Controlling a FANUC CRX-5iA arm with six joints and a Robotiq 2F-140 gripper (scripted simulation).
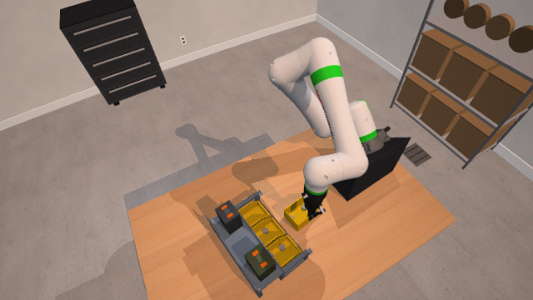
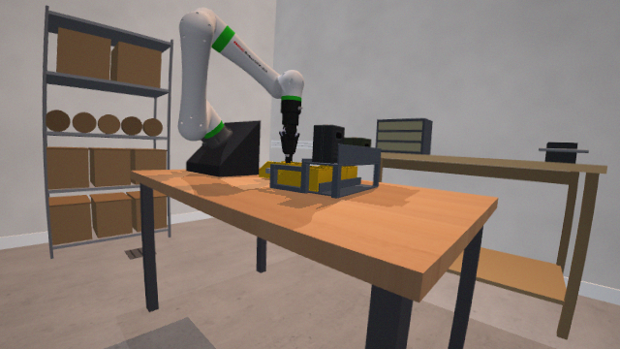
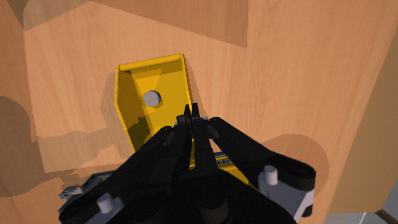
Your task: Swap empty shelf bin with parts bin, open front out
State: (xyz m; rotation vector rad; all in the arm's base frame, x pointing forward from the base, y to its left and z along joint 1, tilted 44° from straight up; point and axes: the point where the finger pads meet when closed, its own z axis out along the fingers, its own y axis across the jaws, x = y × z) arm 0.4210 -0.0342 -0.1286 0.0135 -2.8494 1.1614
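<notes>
The grey round part is 70 mm to the right of my hand, 70 mm below it and 30 mm behind it. From my hand the other things lie so: grey shelf (250 mm ahead, 60 mm to the right, 20 mm below).
</notes>
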